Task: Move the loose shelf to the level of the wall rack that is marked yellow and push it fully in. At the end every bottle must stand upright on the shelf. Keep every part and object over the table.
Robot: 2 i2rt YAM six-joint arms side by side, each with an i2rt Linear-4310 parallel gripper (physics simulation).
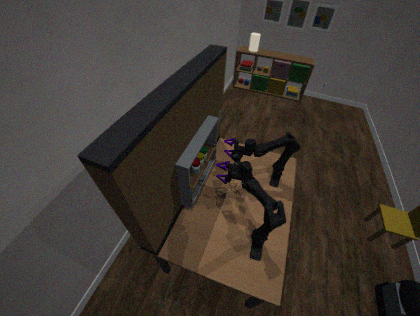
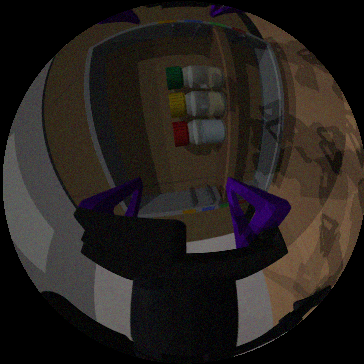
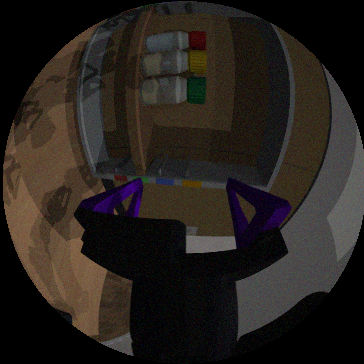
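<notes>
The loose wooden shelf (image 2: 228, 155) (image 3: 136, 120) lies across the grey wall rack (image 1: 197, 143) (image 2: 272, 95) (image 3: 90, 130), its end beside the green mark (image 3: 144, 180); the yellow mark (image 3: 192, 183) is two marks higher. Red-capped (image 1: 196, 164) (image 2: 210, 132) (image 3: 167, 41), yellow-capped (image 1: 200, 157) (image 2: 205, 104) (image 3: 165, 63) and green-capped (image 1: 204, 151) (image 2: 202, 76) (image 3: 162, 90) bottles stand upright in a row on it. My left gripper (image 1: 217, 171) (image 2: 183, 181) and right gripper (image 1: 224, 147) (image 3: 185, 181) are open and empty, in front of the rack, turned sideways.
The rack hangs on a brown wall panel (image 1: 150, 175) with a dark top, at the table's (image 1: 185, 245) far edge. Both arms stand on the table side by side, their grippers close together. A low bookcase (image 1: 275, 54) and a yellow chair (image 1: 397, 221) stand away on the floor.
</notes>
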